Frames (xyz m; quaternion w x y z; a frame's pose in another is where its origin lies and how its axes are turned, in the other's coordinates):
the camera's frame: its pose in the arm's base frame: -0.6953 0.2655 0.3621 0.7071 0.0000 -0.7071 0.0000
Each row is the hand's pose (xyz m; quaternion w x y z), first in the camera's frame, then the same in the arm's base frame.
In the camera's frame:
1: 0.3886 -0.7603 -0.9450 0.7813 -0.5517 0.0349 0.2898
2: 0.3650 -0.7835 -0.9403 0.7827 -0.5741 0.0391 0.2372
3: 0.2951 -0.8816 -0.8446 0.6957 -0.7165 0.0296 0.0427
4: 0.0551 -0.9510 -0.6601 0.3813 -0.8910 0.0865 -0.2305
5: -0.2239 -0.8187 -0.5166 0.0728 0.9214 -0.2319 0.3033
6: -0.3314 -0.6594 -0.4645 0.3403 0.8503 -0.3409 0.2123
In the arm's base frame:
1: 0.2497 -0.4948 0.7507 0.5771 -0.5950 -0.5278 -0.1852
2: 0.2450 -0.5180 0.7271 0.5811 -0.5737 -0.5258 -0.2382
3: 0.1493 -0.6161 0.6572 0.5128 -0.5368 -0.4710 -0.4764
4: -0.0352 -0.6855 0.4172 0.3308 -0.4671 -0.2085 -0.7931
5: -0.1787 -0.5532 0.1382 0.1125 -0.4371 0.2155 -0.8660
6: -0.2308 -0.3939 0.0307 0.0004 -0.4511 0.4817 -0.7513

